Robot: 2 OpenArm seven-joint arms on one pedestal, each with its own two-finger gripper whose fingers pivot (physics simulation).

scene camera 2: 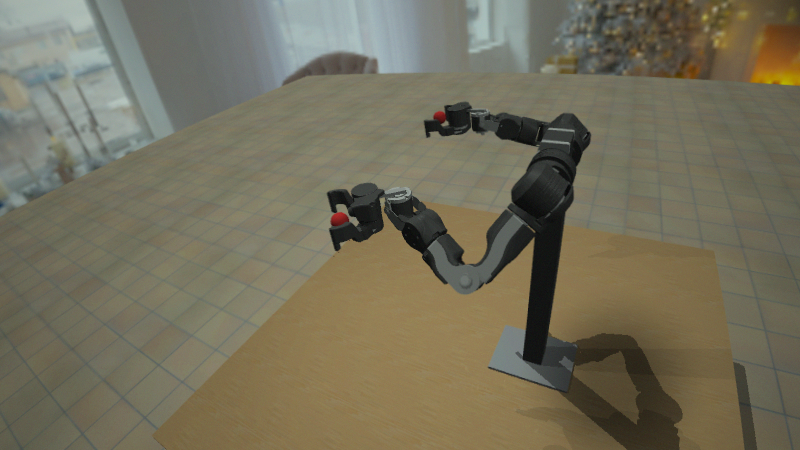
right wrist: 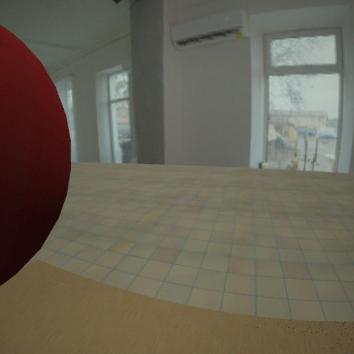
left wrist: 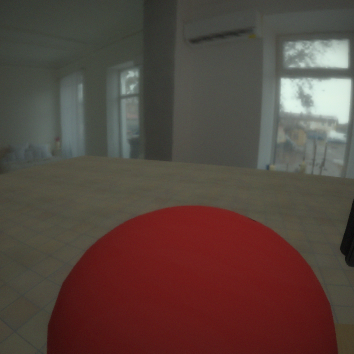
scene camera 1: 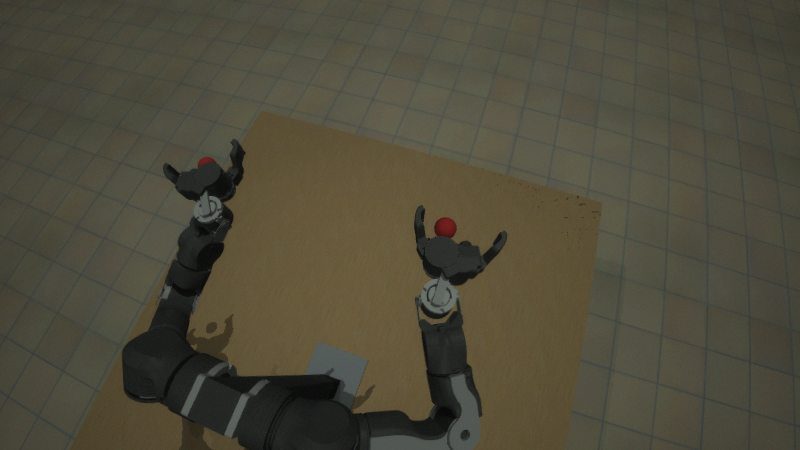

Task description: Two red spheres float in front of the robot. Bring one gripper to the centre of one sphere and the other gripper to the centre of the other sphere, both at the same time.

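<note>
The left red sphere (scene camera 1: 206,161) (scene camera 2: 339,219) floats between the spread fingers of my left gripper (scene camera 1: 202,155) (scene camera 2: 333,221), which is open. In scene camera 1 the palm partly hides this sphere. In the left wrist view the sphere (left wrist: 192,295) is large and low in the middle. The other red sphere (scene camera 1: 445,227) (scene camera 2: 439,116) floats just in front of the palm of my open right gripper (scene camera 1: 461,222), nearer its left finger in scene camera 1. In the right wrist view this sphere (right wrist: 30,160) is cut off at the left edge.
The arms rise from a pedestal (scene camera 2: 543,291) on a grey base plate (scene camera 1: 339,366) (scene camera 2: 511,355). A brown mat (scene camera 1: 335,223) (scene camera 2: 335,358) lies on the tiled floor (scene camera 1: 699,167) (scene camera 2: 167,223), far below both grippers. Part of a black finger (left wrist: 349,242) shows at the right edge of the left wrist view.
</note>
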